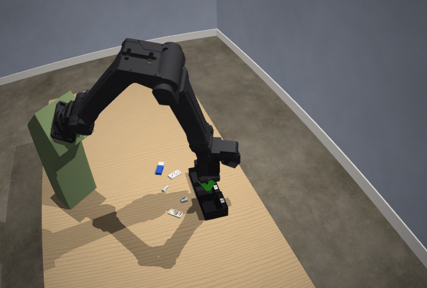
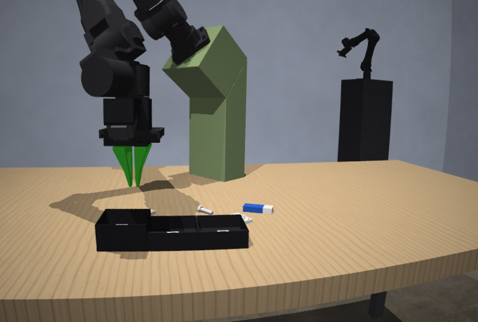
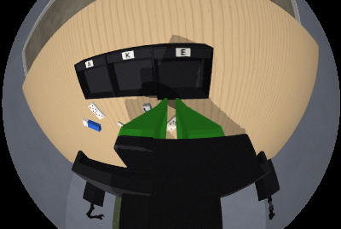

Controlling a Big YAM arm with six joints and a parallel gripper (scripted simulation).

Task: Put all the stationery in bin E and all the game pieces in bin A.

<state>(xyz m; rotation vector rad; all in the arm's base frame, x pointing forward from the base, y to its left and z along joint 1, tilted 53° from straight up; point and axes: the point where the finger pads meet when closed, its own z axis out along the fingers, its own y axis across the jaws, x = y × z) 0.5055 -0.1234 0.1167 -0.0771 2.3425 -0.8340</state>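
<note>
Right now my hand is 80 mm above the joined black bins, 60 mm to the right of it and 20 mm short of it. Round my hand: grey bolt 150 mm to the left, 120 mm behind, 100 mm below; white domino 120 mm behind, 100 mm below, 20 mm to the left; blue-and-white eraser 270 mm to the left, 100 mm below, 90 mm behind.
</note>
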